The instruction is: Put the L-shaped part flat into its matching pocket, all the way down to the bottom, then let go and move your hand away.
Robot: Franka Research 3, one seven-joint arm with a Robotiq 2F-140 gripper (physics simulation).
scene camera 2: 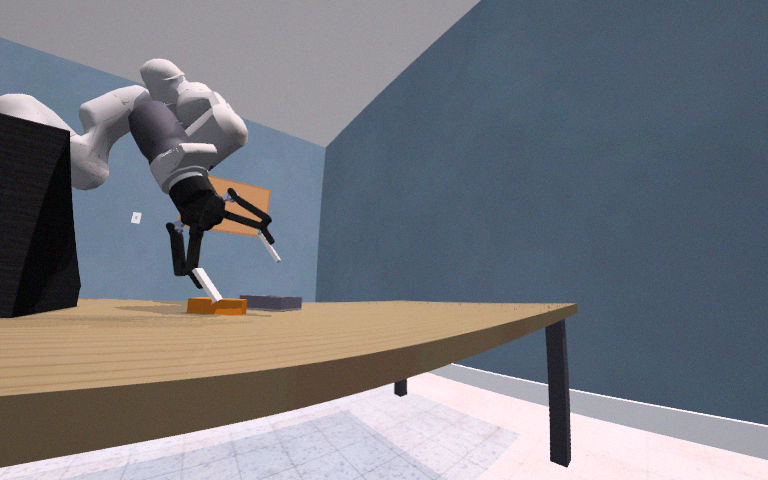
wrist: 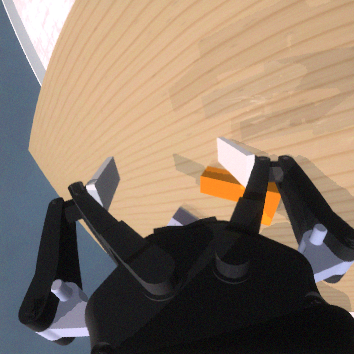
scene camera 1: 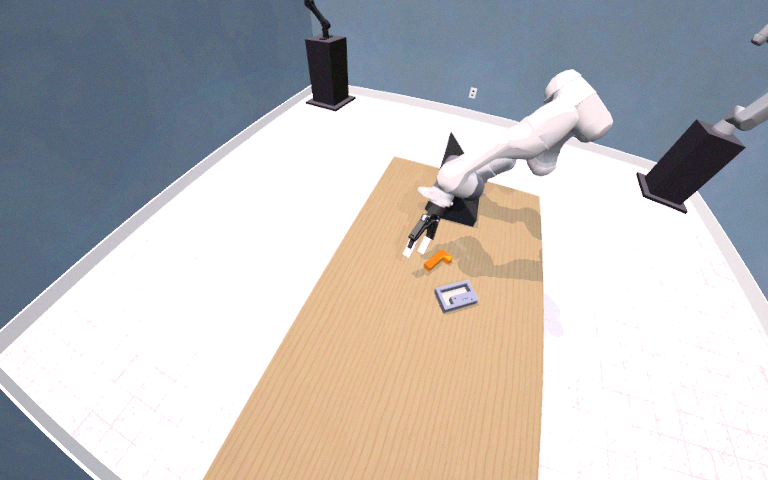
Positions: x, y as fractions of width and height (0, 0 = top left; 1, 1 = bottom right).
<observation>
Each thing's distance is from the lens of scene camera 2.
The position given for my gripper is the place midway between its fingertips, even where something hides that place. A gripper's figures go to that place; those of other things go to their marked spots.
my gripper (scene camera 2: 0.32, 0.58): 0.50 m
orange L-shaped part (scene camera 2: 0.26, 0.64): 0.58 m
grey pocket block (scene camera 2: 0.33, 0.63): 0.69 m
The marked spots on the grey pocket block and the orange L-shaped part are 0.15 m apart.
</observation>
